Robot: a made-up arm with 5 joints. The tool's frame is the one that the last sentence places.
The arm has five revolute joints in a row. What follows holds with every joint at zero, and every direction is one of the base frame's.
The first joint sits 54.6 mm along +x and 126 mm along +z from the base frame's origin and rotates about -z.
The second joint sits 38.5 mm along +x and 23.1 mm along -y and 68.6 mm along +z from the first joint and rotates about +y.
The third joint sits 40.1 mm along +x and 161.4 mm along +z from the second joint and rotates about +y.
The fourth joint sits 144 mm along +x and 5.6 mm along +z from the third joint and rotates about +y.
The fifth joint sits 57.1 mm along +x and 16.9 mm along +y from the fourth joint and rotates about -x.
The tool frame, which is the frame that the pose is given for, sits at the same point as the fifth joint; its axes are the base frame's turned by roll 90, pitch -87.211 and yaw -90 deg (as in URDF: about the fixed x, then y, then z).
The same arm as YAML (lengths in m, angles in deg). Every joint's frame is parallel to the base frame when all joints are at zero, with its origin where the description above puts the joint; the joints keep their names.
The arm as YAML. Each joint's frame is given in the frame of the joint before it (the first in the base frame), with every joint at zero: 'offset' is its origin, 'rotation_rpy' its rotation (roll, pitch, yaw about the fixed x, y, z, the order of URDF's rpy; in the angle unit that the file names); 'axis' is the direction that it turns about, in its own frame. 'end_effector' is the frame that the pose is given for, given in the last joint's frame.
length_unit: m
angle_unit: deg
chain:
  - id: joint 1
    offset: [0.0546, 0.0, 0.126]
    rotation_rpy: [0.0, 0.0, 0.0]
    axis: [0.0, 0.0, -1.0]
  - id: joint 2
    offset: [0.0385, -0.0231, 0.0686]
    rotation_rpy: [0.0, 0.0, 0.0]
    axis: [0.0, 1.0, 0.0]
  - id: joint 3
    offset: [0.0401, 0.0, 0.1614]
    rotation_rpy: [0.0, 0.0, 0.0]
    axis: [0.0, 1.0, 0.0]
  - id: joint 4
    offset: [0.144, 0.0, 0.0056]
    rotation_rpy: [0.0, 0.0, 0.0]
    axis: [0.0, 1.0, 0.0]
  - id: joint 5
    offset: [0.0571, 0.0169, 0.0]
    rotation_rpy: [0.0, 0.0, 0.0]
    axis: [-1.0, 0.0, 0.0]
end_effector:
  offset: [0.0, 0.0, 0.0]
  rotation_rpy: [90.0, -87.21, -90.0]

